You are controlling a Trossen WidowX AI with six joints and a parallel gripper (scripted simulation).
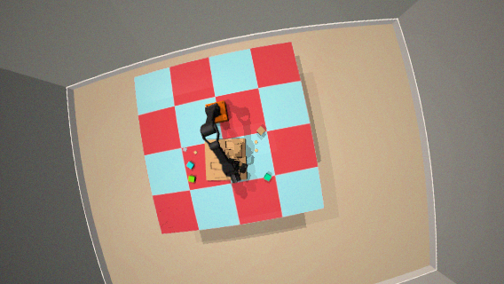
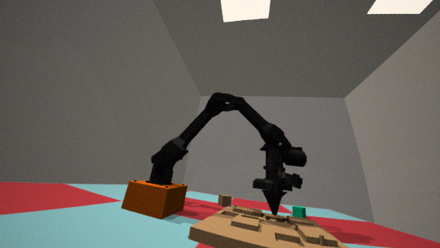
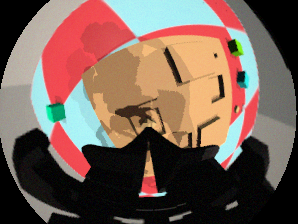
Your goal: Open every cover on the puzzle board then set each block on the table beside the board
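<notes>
My gripper tip is 1 cm past the tan puzzle board, 5 cm to the left of it and 1 cm above it. Round my gripper tip: brown block: 21 cm behind, 20 cm to the left, 1 cm below; cyan block: 33 cm to the right, 2 cm below; bright green block: 11 cm ahead, 33 cm to the right, 2 cm below.
</notes>
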